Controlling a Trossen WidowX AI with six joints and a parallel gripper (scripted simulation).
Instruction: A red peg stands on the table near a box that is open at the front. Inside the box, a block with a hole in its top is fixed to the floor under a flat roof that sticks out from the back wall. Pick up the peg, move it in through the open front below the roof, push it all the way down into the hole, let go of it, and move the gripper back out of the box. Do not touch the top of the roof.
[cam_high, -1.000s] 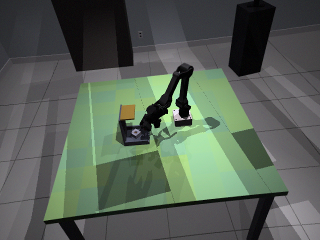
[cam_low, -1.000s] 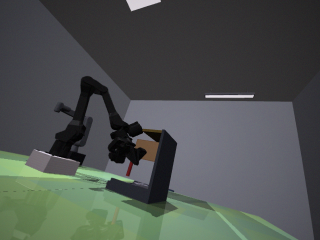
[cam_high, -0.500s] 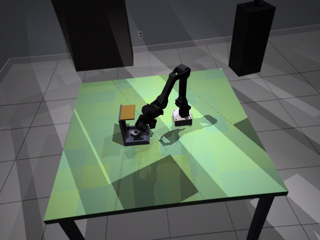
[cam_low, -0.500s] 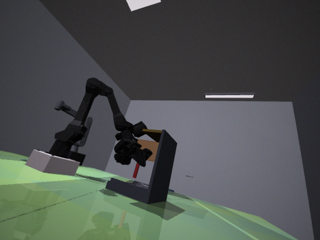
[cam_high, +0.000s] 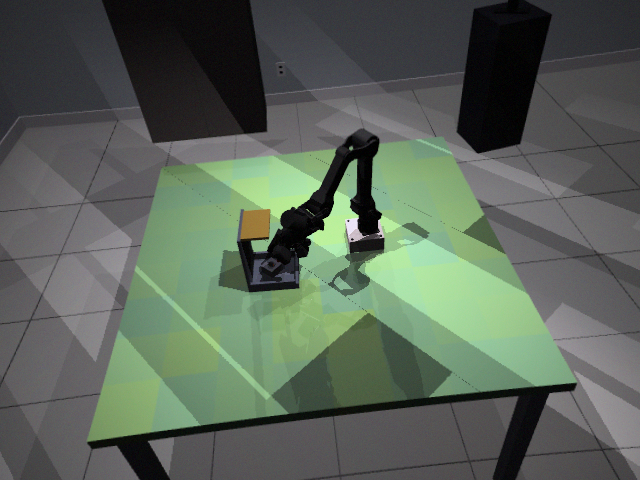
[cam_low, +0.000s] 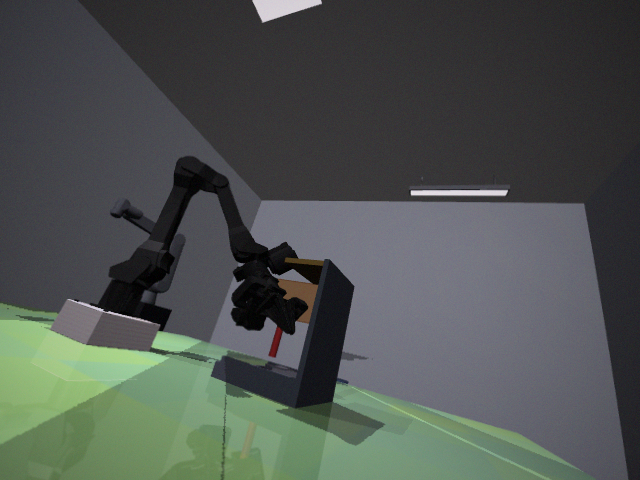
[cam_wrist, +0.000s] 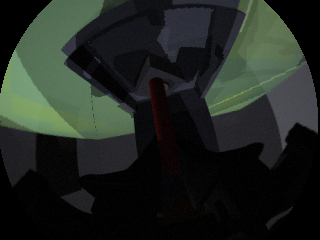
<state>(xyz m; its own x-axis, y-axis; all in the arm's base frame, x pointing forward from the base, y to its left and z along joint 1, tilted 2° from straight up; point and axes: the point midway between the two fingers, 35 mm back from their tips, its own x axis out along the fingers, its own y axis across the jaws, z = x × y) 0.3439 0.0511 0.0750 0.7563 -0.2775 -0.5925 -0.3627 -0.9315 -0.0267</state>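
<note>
Right now my gripper tip is 7 cm short of the back wall and 2 cm below it. Round my gripper tip: orange roof: 13 cm above, 2 cm ahead, 1 cm to the left; red peg: 3 cm behind, 1 cm to the left, 1 cm below.
</note>
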